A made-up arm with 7 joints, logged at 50 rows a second.
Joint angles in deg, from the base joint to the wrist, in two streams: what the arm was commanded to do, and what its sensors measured. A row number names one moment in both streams.
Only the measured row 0 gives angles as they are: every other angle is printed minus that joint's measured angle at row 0.
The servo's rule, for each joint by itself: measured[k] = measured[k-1] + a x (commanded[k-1-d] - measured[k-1]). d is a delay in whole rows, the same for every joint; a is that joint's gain. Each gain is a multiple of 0.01, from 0.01 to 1. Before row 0 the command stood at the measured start. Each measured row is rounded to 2 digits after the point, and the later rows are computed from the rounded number. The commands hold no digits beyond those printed.
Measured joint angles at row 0:
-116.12 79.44 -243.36 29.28 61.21 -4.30 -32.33
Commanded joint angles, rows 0 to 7:
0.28 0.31 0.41 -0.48 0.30 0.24 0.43
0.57 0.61 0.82 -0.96 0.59 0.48 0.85
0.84 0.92 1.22 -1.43 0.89 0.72 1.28
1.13 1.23 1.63 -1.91 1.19 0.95 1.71
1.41 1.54 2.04 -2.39 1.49 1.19 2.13
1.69 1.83 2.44 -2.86 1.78 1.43 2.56
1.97 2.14 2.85 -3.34 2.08 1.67 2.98
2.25 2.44 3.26 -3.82 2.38 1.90 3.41
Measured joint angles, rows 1 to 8:
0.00 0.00 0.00 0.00 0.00 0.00 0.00
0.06 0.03 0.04 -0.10 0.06 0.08 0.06
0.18 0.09 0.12 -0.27 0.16 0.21 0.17
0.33 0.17 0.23 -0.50 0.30 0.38 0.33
0.51 0.28 0.37 -0.78 0.47 0.57 0.52
0.72 0.41 0.54 -1.10 0.66 0.77 0.75
0.94 0.55 0.73 -1.45 0.87 0.99 1.00
1.18 0.71 0.94 -1.83 1.10 1.21 1.28
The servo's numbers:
d 1
a 0.23 0.10 0.10 0.20 0.19 0.33 0.14

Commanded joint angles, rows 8 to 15:
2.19 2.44 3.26 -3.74 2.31 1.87 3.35
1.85 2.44 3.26 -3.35 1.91 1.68 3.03
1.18 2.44 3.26 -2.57 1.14 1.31 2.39
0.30 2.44 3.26 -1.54 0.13 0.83 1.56
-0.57 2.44 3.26 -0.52 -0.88 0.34 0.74
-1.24 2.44 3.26 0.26 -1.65 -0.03 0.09
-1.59 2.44 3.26 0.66 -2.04 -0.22 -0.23
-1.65 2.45 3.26 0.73 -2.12 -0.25 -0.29
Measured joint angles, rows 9 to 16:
1.43 0.88 1.17 -2.23 1.34 1.44 1.58
1.60 1.04 1.38 -2.53 1.52 1.58 1.83
1.66 1.18 1.57 -2.69 1.59 1.61 2.00
1.55 1.31 1.74 -2.67 1.50 1.51 2.05
1.26 1.42 1.89 -2.44 1.24 1.29 1.98
0.84 1.52 2.03 -2.06 0.84 0.98 1.81
0.36 1.61 2.15 -1.60 0.37 0.65 1.57
-0.09 1.69 2.26 -1.15 -0.09 0.36 1.32

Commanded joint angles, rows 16 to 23:
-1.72 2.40 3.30 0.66 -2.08 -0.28 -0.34
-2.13 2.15 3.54 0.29 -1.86 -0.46 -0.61
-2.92 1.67 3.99 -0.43 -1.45 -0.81 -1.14
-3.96 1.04 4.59 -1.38 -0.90 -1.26 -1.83
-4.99 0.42 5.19 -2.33 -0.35 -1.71 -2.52
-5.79 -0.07 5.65 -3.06 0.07 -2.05 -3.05
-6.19 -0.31 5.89 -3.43 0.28 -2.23 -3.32
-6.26 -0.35 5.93 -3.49 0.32 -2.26 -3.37
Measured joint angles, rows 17 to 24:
-0.45 1.77 2.36 -0.77 -0.48 0.16 1.09
-0.74 1.83 2.45 -0.48 -0.78 0.01 0.89
-1.06 1.86 2.56 -0.33 -0.99 -0.15 0.68
-1.49 1.84 2.70 -0.35 -1.08 -0.37 0.43
-2.06 1.76 2.89 -0.56 -1.05 -0.66 0.11
-2.73 1.63 3.12 -0.91 -0.92 -1.01 -0.26
-3.43 1.46 3.37 -1.34 -0.73 -1.35 -0.65
-4.06 1.28 3.62 -1.76 -0.54 -1.64 -1.02

